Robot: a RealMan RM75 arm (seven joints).
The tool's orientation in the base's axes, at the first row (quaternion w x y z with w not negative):
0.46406 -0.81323 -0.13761 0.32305
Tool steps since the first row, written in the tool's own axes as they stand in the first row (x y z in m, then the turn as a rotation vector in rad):
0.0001 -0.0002 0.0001 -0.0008 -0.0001 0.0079
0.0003 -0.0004 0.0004 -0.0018 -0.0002 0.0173
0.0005 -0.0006 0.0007 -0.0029 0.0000 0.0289
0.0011 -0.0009 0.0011 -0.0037 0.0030 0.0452
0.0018 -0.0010 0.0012 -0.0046 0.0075 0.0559
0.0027 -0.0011 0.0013 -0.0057 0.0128 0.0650
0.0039 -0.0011 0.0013 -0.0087 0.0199 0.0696
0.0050 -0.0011 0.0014 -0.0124 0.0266 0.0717
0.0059 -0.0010 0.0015 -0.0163 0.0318 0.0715
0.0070 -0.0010 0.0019 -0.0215 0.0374 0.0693
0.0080 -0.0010 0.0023 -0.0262 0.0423 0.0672
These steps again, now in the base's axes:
0.0000 0.0002 0.0001 -0.0058 0.0049 -0.0024
0.0000 0.0006 0.0001 -0.0126 0.0107 -0.0054
0.0000 0.0010 0.0001 -0.0211 0.0177 -0.0093
0.0002 0.0018 -0.0001 -0.0325 0.0266 -0.0174
0.0006 0.0023 -0.0003 -0.0405 0.0308 -0.0247
0.0013 0.0029 -0.0006 -0.0477 0.0335 -0.0320
0.0022 0.0035 -0.0011 -0.0535 0.0312 -0.0384
0.0029 0.0041 -0.0016 -0.0582 0.0271 -0.0434
0.0035 0.0046 -0.0020 -0.0614 0.0222 -0.0461
0.0041 0.0055 -0.0026 -0.0643 0.0150 -0.0480
0.0046 0.0063 -0.0032 -0.0668 0.0085 -0.0495

